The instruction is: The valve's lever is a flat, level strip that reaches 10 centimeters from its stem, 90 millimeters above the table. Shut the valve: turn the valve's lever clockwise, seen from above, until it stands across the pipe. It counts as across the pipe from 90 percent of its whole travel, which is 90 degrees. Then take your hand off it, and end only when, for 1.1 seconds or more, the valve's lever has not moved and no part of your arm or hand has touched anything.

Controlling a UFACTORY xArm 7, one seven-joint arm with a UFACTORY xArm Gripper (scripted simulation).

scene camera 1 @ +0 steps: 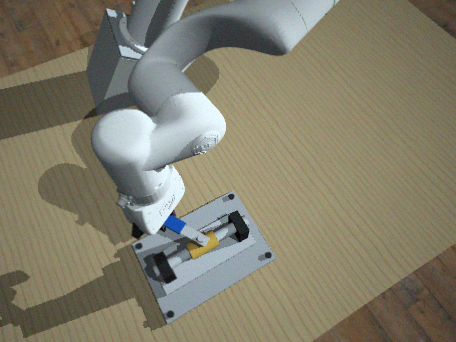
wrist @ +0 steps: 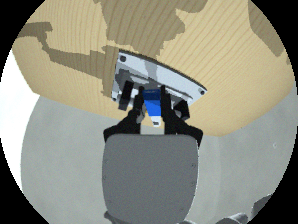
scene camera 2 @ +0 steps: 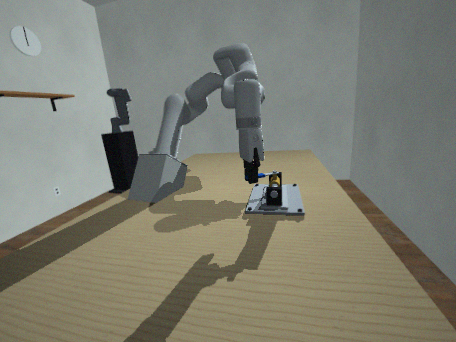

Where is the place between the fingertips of my gripper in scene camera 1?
163, 220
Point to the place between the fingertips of my gripper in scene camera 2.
251, 181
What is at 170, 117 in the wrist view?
My gripper.
